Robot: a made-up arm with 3 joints. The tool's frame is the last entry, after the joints.
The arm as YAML. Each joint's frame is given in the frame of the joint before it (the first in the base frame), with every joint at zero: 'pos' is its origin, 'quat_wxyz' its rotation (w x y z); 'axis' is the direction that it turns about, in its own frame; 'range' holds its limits. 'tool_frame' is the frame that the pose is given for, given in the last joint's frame.
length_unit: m
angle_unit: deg
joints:
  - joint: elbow
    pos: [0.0, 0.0, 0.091]
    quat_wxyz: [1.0, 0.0, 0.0, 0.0]
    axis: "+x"
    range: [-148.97, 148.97]
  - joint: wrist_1
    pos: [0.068, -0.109, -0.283]
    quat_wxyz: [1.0, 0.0, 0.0, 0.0]
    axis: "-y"
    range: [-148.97, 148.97]
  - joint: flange
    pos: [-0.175, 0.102, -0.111]
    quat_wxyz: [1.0, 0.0, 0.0, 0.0]
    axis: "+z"
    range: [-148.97, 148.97]
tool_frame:
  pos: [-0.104, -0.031, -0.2]
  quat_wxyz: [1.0, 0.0, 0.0, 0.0]
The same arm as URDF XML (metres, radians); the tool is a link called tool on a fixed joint. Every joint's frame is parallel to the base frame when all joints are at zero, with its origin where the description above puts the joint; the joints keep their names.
<robot name="arm">
  <joint name="tool_fixed" type="fixed">
    <parent link="link3"/>
    <child link="tool"/>
    <origin xyz="-0.104 -0.031 -0.2"/>
  </joint>
  <joint name="flange" type="revolute">
    <parent link="link2"/>
    <child link="link3"/>
    <origin xyz="-0.175 0.102 -0.111"/>
    <axis xyz="0 0 1"/>
    <limit lower="-2.6" upper="2.6"/>
  </joint>
  <joint name="wrist_1" type="revolute">
    <parent link="link1"/>
    <child link="link2"/>
    <origin xyz="0.068 -0.109 -0.283"/>
    <axis xyz="0 -1 0"/>
    <limit lower="-2.6" upper="2.6"/>
  </joint>
  <joint name="elbow" type="revolute">
    <parent link="base_link"/>
    <child link="link1"/>
    <origin xyz="0 0 0.091"/>
    <axis xyz="1 0 0"/>
    <limit lower="-2.6" upper="2.6"/>
  </joint>
  <link name="base_link"/>
  <link name="link1"/>
  <link name="link2"/>
  <link name="link3"/>
  <link name="tool"/>
</robot>

